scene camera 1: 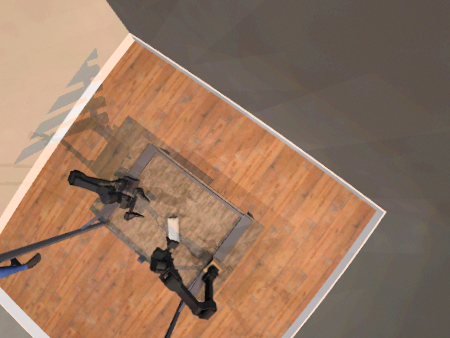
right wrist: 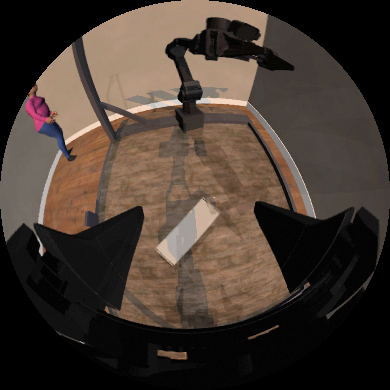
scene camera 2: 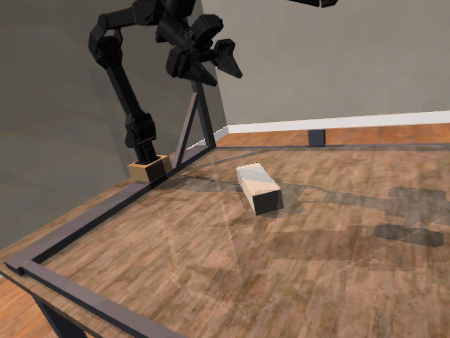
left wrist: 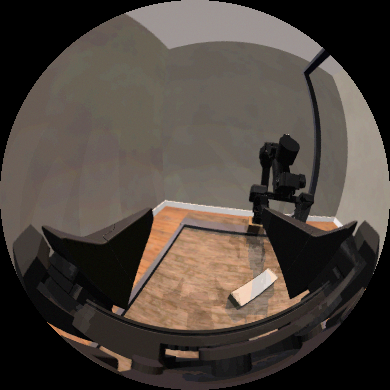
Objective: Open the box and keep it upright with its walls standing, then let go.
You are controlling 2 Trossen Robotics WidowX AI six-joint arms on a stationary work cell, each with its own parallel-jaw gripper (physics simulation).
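Places are measured from the left arm's base along level axes (x ahead, y left, z up), in metres.
Pixels of known places: left gripper, fingertip midpoint: (scene camera 1: 146, 209) (right wrist: 281, 60) (left wrist: 209, 213); right gripper, fingertip midpoint: (scene camera 1: 162, 242) (right wrist: 200, 209) (scene camera 2: 229, 80); left arm's base at its link origin: (scene camera 1: 126, 184) (right wrist: 188, 110); right arm's base at its link origin: (scene camera 1: 213, 270) (scene camera 2: 147, 160) (left wrist: 256, 220).
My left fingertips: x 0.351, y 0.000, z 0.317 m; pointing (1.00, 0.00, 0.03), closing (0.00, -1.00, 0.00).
Observation:
For each thing: its top centre in the pictures, then the offset to it from my left fingertips. "*": a spot on its surface instead. Level surfaces: height alone.
- box at its top centre: (scene camera 2: 255, 176) (right wrist: 188, 230) (left wrist: 256, 285) (scene camera 1: 172, 231) 0.202 m right, 0.097 m ahead, 0.348 m down
- brown table at its surface level: 0.396 m down
- rail at a spot on its surface: (scene camera 2: 95, 220) * 0.078 m right, 0.503 m ahead, 0.380 m down
- tan block at its top centre: (scene camera 2: 147, 160) (left wrist: 256, 220) (scene camera 1: 213, 270) 0.345 m right, 0.482 m ahead, 0.325 m down
The box (scene camera 1: 173, 230) (scene camera 2: 257, 181) (left wrist: 254, 288) (right wrist: 187, 231) is long, low and pale, with a dark end face in scene camera 2. It lies on the brown table (scene camera 1: 175, 175) (scene camera 2: 150, 240) (left wrist: 180, 280) (right wrist: 235, 175). No raised lid or flap shows. My left gripper (scene camera 1: 145, 208) (left wrist: 209, 213) is open and empty, above the table and apart from the box. My right gripper (scene camera 1: 172, 244) (scene camera 2: 228, 80) (right wrist: 200, 209) is open and empty, raised above the table; in the right wrist view the box shows between and beyond its spread fingers. Its fingers are partly hidden in scene camera 1.
Dark frame rails edge the table, with a rail (scene camera 1: 232, 237) (scene camera 2: 95, 220) near the right arm's base. That base is a tan block (scene camera 2: 149, 171). An upright post (scene camera 2: 204, 117) (right wrist: 92, 95) stands at the side. A person (right wrist: 42, 117) stands beyond the table in the right wrist view.

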